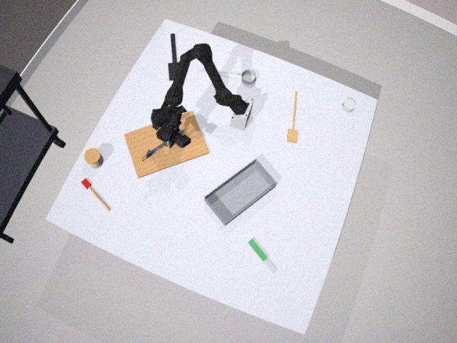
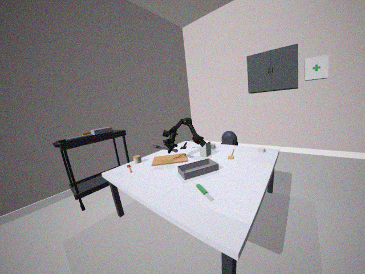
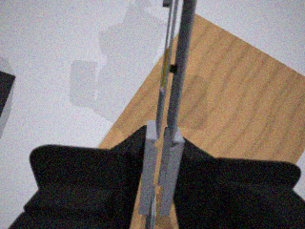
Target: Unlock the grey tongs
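Now: gripper tip 30 mm short of the yellow mark, 10 mm to the left of it and 60 mm below it. Round my gripper tip: wooden board (40 mm behind, 40 mm to the right, 80 mm below); then black spatula (510 mm behind, 240 mm to the right, 90 mm below); then roasting tin (40 mm ahead, 380 mm to the left, 60 mm below).
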